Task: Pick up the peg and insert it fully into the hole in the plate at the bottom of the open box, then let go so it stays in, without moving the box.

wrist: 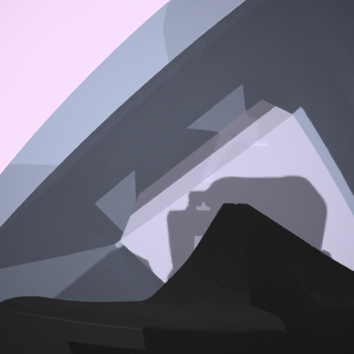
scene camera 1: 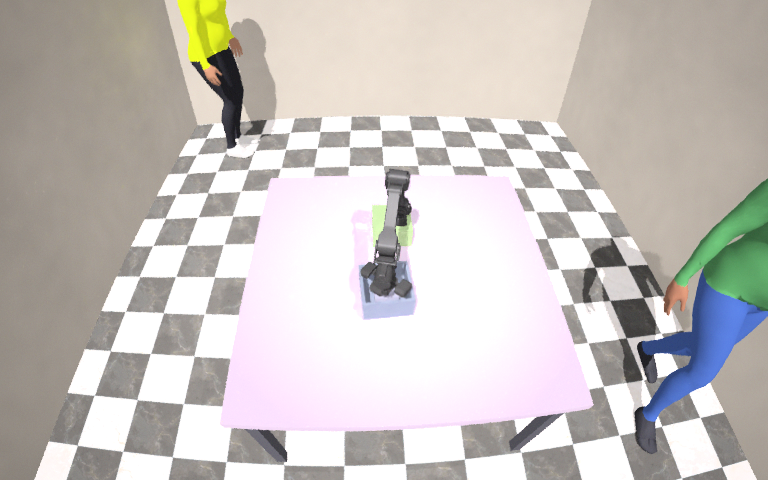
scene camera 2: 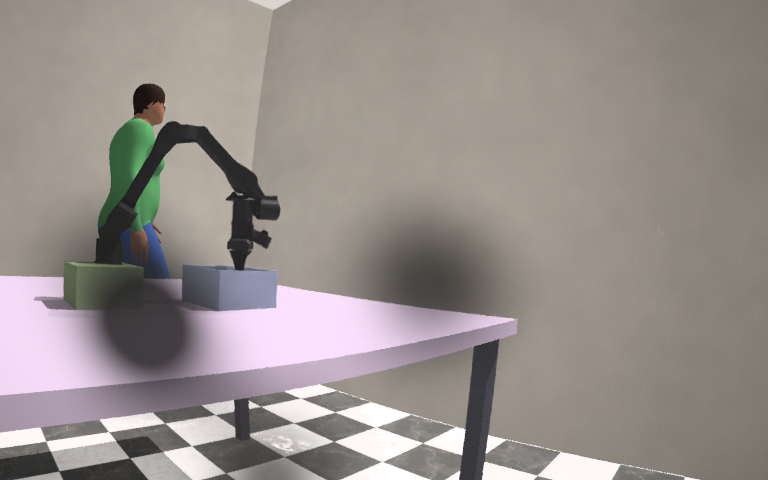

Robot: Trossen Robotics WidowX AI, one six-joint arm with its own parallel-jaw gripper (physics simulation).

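Seen in the pictures: arm's base, origin of the base link: (scene camera 1: 399,220) (scene camera 2: 108,263).
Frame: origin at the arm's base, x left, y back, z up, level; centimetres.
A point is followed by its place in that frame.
Observation:
The blue-grey open box (scene camera 1: 388,308) @(x -4.4, y -42.6, z -3.4 cm) (scene camera 2: 246,289) @(x -15.0, y -33.4, z -4.5 cm) (wrist: 145,120) stands upright on the table. The pale square plate (wrist: 285,150) lies at its bottom, with the arm's shadow across it in the wrist view. My gripper (scene camera 1: 385,279) @(x -5.6, y -36.7, z -2.0 cm) (scene camera 2: 240,268) @(x -5.6, y -36.7, z -2.0 cm) (wrist: 233,215) points down over the box, with its fingertips at about rim height in scene camera 2. Its fingers are together with nothing seen between them. The peg and the plate's hole do not show in any view; in the wrist view the dark fingers cover part of the plate.
The arm's base stands on a green block (scene camera 1: 378,220) @(x -8.9, y 0.0, z 0.0 cm) (scene camera 2: 84,287) @(x -11.8, y 8.2, z -4.7 cm), behind the box on the pink table (scene camera 1: 481,339) @(x 30.5, y -52.3, z -9.7 cm) (scene camera 2: 351,333) @(x -49.7, y -37.7, z -9.7 cm). A person in green (scene camera 1: 736,266) (scene camera 2: 131,158) is beyond the table's right side. A person in yellow (scene camera 1: 206,28) stands at the back left.

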